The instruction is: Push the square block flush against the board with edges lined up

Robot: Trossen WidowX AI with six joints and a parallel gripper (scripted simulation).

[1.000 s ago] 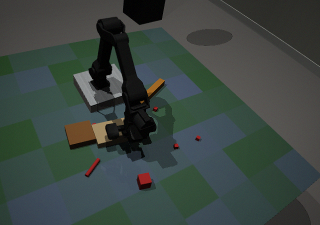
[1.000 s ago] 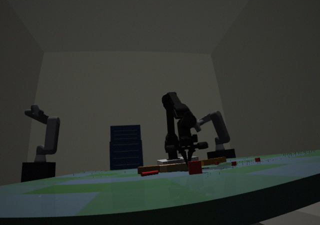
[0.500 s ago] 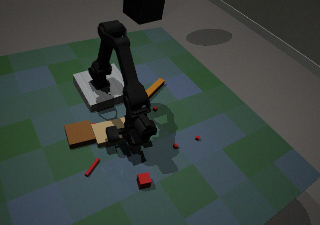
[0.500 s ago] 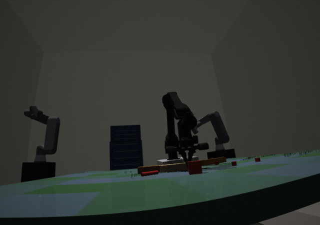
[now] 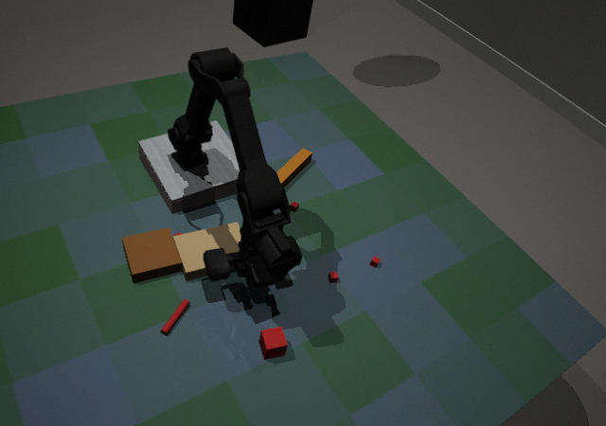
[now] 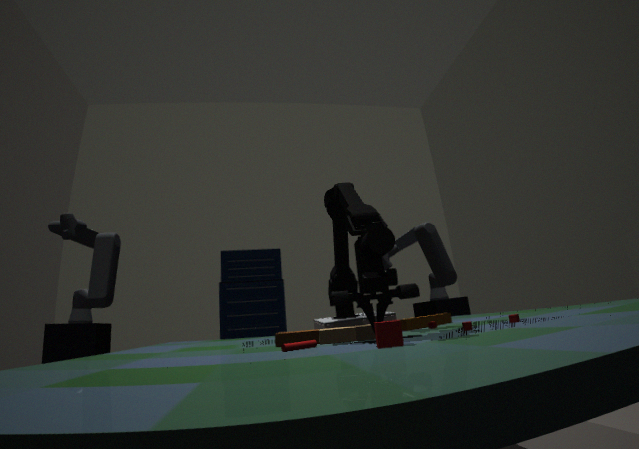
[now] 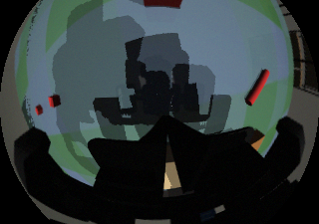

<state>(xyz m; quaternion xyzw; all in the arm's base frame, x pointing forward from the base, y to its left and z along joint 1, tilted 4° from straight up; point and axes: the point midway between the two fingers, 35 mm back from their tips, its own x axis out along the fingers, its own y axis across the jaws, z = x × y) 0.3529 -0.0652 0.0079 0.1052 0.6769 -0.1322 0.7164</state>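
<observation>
Now: the tan flat slab 110 mm behind my gripper tip, 20 mm to the right of it and 10 mm above it. Round my gripper tip: brown square block: 160 mm behind, 130 mm to the right, 10 mm above; red rod: 170 mm to the right, 10 mm behind; long orange bar: 270 mm to the left, 220 mm behind, 10 mm above.
</observation>
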